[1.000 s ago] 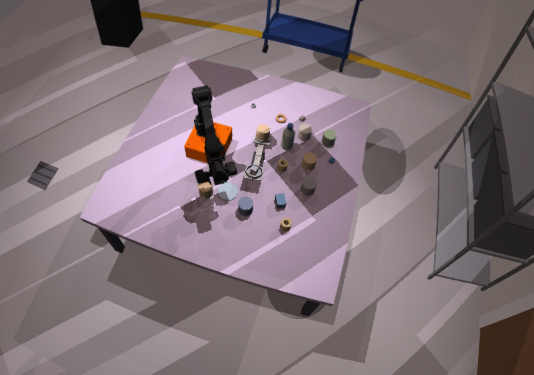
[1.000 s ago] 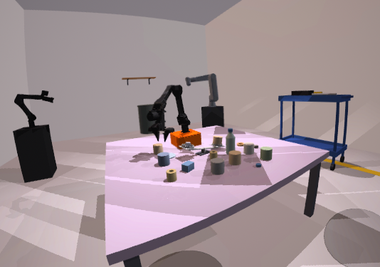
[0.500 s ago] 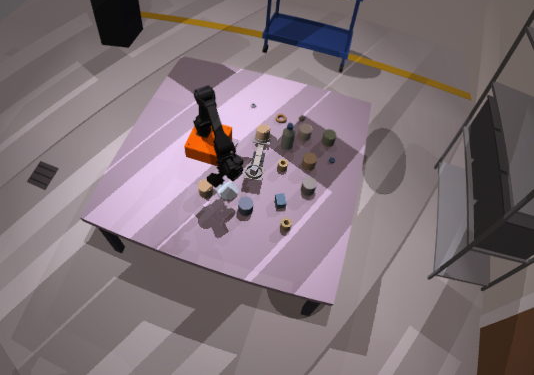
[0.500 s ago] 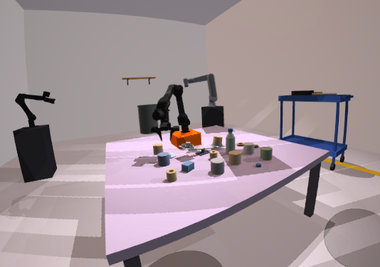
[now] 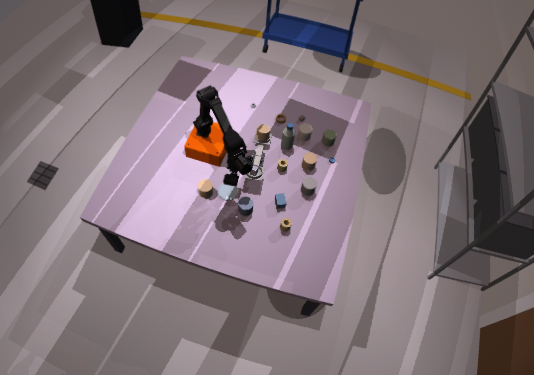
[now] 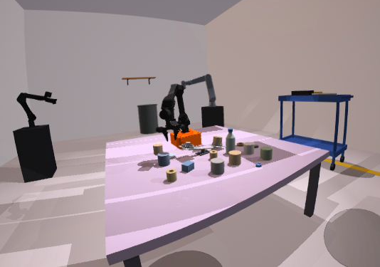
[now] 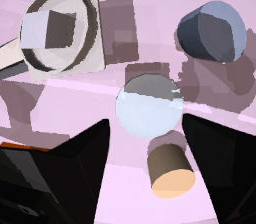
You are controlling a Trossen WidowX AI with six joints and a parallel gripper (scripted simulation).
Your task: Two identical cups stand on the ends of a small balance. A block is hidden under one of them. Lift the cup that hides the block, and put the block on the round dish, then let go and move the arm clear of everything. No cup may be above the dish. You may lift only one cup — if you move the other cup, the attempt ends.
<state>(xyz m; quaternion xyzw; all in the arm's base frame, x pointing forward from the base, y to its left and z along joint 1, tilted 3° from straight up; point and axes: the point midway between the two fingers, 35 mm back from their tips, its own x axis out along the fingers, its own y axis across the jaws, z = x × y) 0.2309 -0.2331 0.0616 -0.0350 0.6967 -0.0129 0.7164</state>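
Right now the pale blue round dish is 11 cm below my gripper tip, 3 cm behind it and 2 cm to the right of it. Also, from my gripper tip: balance: 20 cm to the left, 7 cm below, 7 cm ahead; blue-grey cylinder: 11 cm to the right, 7 cm below, 7 cm ahead; blue cube: 23 cm ahead, 9 cm below, 2 cm to the right.
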